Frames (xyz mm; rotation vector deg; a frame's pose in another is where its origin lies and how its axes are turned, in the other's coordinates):
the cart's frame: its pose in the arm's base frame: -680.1 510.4 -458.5 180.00 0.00 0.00
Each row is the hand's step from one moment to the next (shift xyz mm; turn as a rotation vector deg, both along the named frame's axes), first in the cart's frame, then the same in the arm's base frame.
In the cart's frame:
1: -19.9 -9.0 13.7 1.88 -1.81 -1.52
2: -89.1 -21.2 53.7 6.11 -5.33 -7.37
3: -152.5 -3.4 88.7 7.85 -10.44 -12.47
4: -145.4 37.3 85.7 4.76 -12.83 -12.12
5: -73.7 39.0 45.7 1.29 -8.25 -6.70
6: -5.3 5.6 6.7 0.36 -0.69 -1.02
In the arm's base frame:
1: -19.9 9.0 -13.7 1.88 1.81 1.52
2: -89.1 21.2 -53.7 6.11 5.33 7.37
3: -152.5 3.4 -88.7 7.85 10.44 12.47
4: -145.4 -37.3 -85.7 4.76 12.83 12.12
5: -73.7 -39.0 -45.7 1.29 8.25 6.70
6: -5.3 -5.6 -6.7 0.36 0.69 1.02

